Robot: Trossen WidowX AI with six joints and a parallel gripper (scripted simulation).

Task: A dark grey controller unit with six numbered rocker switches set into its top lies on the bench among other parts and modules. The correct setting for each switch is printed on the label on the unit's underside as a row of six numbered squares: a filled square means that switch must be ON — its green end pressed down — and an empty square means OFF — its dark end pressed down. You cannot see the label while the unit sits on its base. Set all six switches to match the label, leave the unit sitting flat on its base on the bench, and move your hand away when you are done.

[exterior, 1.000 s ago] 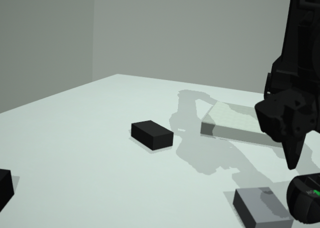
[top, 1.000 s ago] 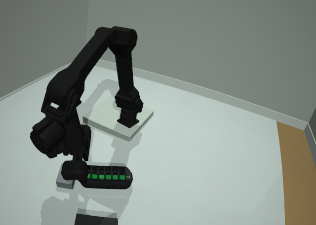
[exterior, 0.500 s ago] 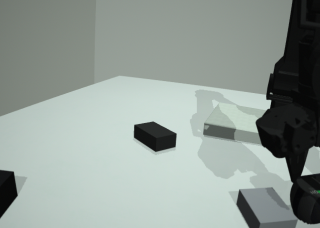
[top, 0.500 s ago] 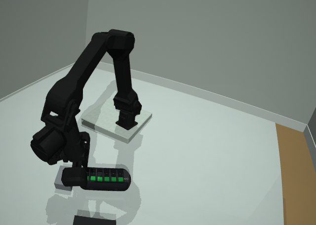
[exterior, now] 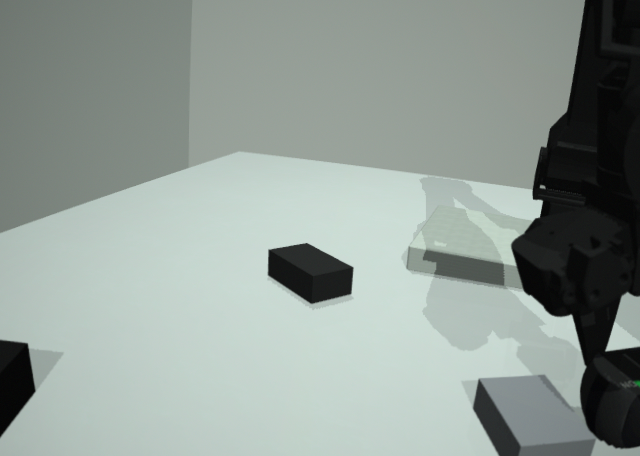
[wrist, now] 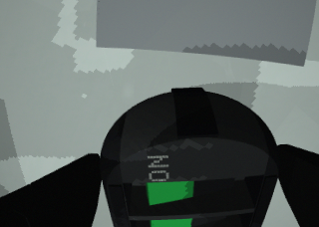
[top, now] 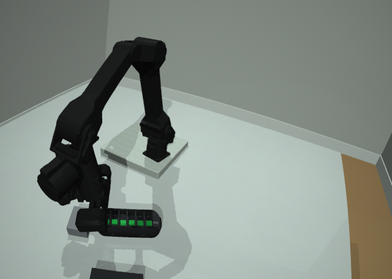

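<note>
My gripper tip is now 50 mm to the left of the grey block, 40 mm short of it and 20 mm above it.
</note>
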